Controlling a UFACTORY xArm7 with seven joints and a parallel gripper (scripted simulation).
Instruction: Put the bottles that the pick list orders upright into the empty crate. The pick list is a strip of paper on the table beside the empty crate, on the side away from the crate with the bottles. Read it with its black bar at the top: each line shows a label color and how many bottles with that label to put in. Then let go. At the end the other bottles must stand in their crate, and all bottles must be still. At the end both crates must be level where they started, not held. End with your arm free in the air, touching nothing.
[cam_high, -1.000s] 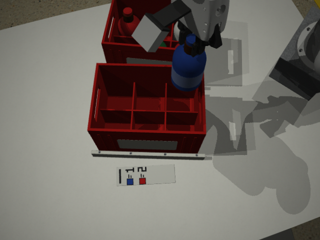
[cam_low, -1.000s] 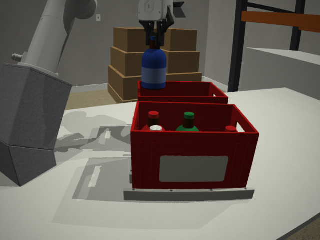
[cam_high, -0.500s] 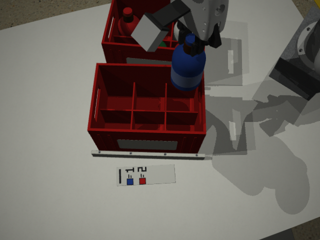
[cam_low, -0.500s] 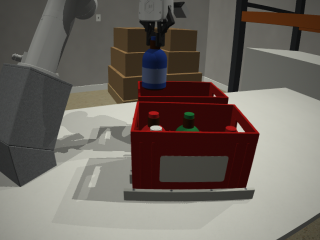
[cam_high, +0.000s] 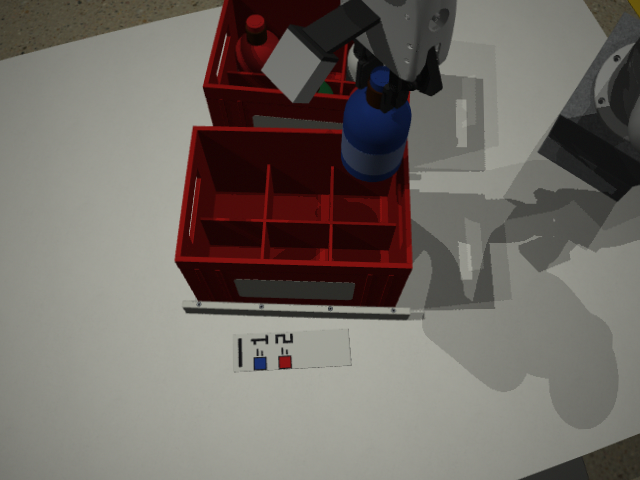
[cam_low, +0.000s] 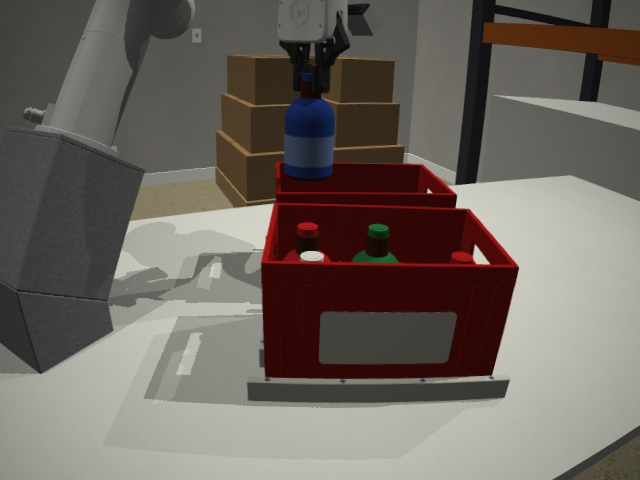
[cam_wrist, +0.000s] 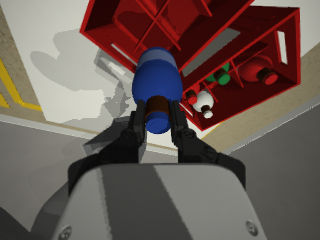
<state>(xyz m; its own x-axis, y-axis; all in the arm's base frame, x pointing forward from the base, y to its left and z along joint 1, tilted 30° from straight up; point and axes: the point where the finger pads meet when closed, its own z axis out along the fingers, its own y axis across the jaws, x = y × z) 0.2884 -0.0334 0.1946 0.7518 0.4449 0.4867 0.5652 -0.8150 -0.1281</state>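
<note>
Now: the blue bottle 70 mm below my hand. Also, from my hand: red bottle: 140 mm ahead, 250 mm to the right, 250 mm below; then green bottle: 70 mm ahead, 150 mm to the right, 250 mm below; then white bottle: 30 mm behind, 230 mm to the right, 250 mm below.
</note>
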